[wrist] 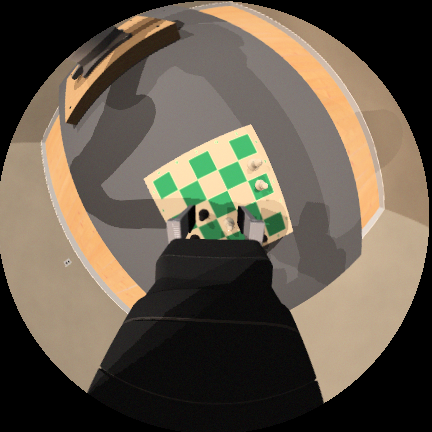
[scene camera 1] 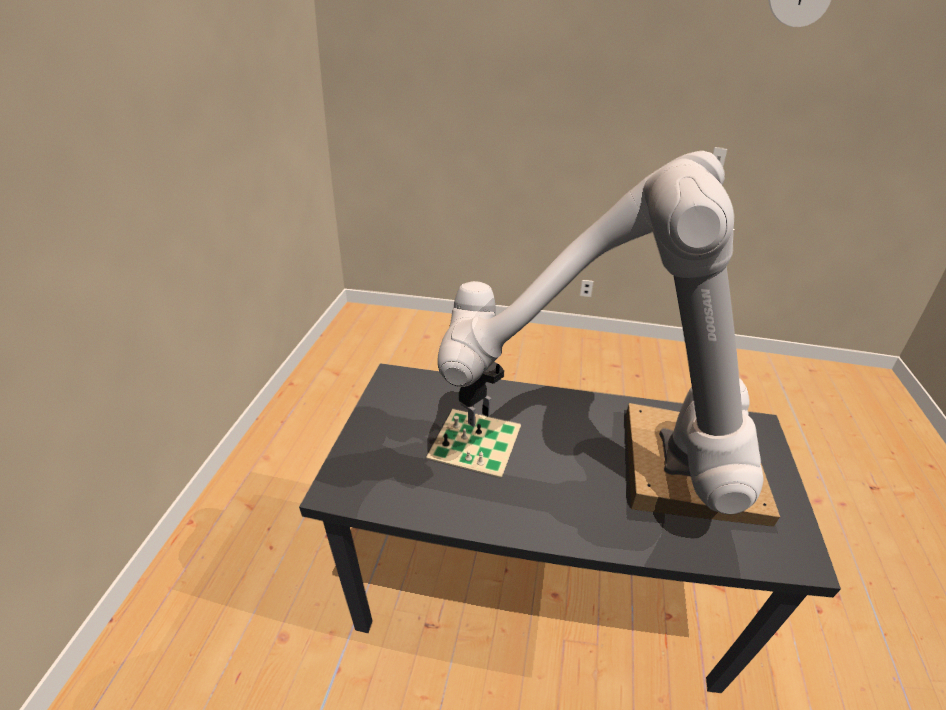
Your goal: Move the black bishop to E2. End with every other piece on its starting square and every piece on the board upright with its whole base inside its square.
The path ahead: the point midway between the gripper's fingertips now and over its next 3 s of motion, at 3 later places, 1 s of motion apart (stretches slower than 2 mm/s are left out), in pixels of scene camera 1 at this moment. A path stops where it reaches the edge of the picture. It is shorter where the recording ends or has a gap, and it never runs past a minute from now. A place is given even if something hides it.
The gripper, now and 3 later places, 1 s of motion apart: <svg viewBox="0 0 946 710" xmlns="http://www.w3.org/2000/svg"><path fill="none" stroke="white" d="M478 419L478 413L497 435L479 421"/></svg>
